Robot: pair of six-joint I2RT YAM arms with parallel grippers.
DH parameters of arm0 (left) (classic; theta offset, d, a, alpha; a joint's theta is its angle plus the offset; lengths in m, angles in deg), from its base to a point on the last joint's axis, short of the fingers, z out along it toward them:
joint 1: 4.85 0.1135 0.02 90
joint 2: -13.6 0 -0.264 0
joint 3: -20.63 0 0.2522 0
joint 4: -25.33 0 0.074 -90
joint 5: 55.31 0 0 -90
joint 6: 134.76 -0.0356 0 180
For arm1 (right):
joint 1: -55.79 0.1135 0.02 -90
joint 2: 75.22 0 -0.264 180
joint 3: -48.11 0 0.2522 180
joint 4: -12.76 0 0.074 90
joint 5: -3.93 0 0 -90
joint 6: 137.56 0.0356 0 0
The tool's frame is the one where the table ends.
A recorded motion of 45 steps. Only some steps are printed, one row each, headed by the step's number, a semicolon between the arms.
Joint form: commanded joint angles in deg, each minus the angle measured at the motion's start. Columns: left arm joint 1, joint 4, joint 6, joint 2, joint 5, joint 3; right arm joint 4, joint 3, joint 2, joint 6, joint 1, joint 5.
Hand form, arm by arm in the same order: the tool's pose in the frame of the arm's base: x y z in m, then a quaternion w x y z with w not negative. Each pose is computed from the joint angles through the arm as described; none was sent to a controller.
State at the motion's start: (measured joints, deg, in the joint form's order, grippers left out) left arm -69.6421 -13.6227 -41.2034 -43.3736 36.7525 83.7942; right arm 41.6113 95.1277 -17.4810 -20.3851 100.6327 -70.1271
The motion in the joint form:
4: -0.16 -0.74 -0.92 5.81 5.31 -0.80; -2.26 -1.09 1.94 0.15 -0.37 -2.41
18: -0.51 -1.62 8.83 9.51 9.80 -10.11; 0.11 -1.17 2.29 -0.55 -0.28 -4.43
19: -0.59 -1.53 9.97 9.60 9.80 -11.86; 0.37 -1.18 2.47 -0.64 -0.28 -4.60
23: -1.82 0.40 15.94 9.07 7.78 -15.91; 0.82 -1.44 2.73 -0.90 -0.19 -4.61
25: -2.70 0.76 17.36 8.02 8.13 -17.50; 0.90 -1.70 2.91 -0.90 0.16 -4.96
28: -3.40 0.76 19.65 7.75 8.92 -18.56; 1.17 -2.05 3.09 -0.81 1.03 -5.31
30: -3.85 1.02 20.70 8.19 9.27 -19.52; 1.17 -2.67 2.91 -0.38 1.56 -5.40
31: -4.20 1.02 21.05 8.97 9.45 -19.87; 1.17 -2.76 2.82 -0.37 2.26 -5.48
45: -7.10 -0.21 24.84 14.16 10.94 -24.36; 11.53 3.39 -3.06 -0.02 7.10 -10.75
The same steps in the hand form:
4: 0.0879 -0.1774 0.3160 0.45481 0.41558 0.75089 -0.23792; 0.1472 0.1562 0.2111 0.27508 -0.18328 0.88380 0.33112
18: 0.0826 -0.1620 0.2702 0.41530 0.35032 0.81106 -0.21676; 0.1461 0.1539 0.2060 0.26812 -0.18172 0.89555 0.30509
19: 0.0817 -0.1608 0.2602 0.40401 0.34665 0.81930 -0.21297; 0.1461 0.1538 0.2049 0.26619 -0.18175 0.89722 0.30185
23: 0.0769 -0.1625 0.2376 0.36516 0.32598 0.83971 -0.23511; 0.1453 0.1534 0.2020 0.26018 -0.18422 0.90004 0.29716
25: 0.0748 -0.1640 0.2259 0.34983 0.32549 0.84854 -0.22727; 0.1442 0.1538 0.1998 0.25751 -0.18574 0.90171 0.29344
28: 0.0728 -0.1636 0.2191 0.34102 0.31359 0.85746 -0.22389; 0.1414 0.1552 0.1968 0.25145 -0.19063 0.90358 0.28979
30: 0.0709 -0.1621 0.2151 0.33864 0.30840 0.86005 -0.22477; 0.1387 0.1551 0.1940 0.24654 -0.19107 0.90499 0.28931
31: 0.0693 -0.1606 0.2152 0.34050 0.30688 0.85890 -0.22840; 0.1366 0.1565 0.1938 0.24515 -0.19627 0.90393 0.29034
45: 0.0565 -0.1469 0.2009 0.33278 0.29604 0.86353 -0.23650; 0.1187 0.1569 0.2332 0.27032 -0.21490 0.89654 0.27743

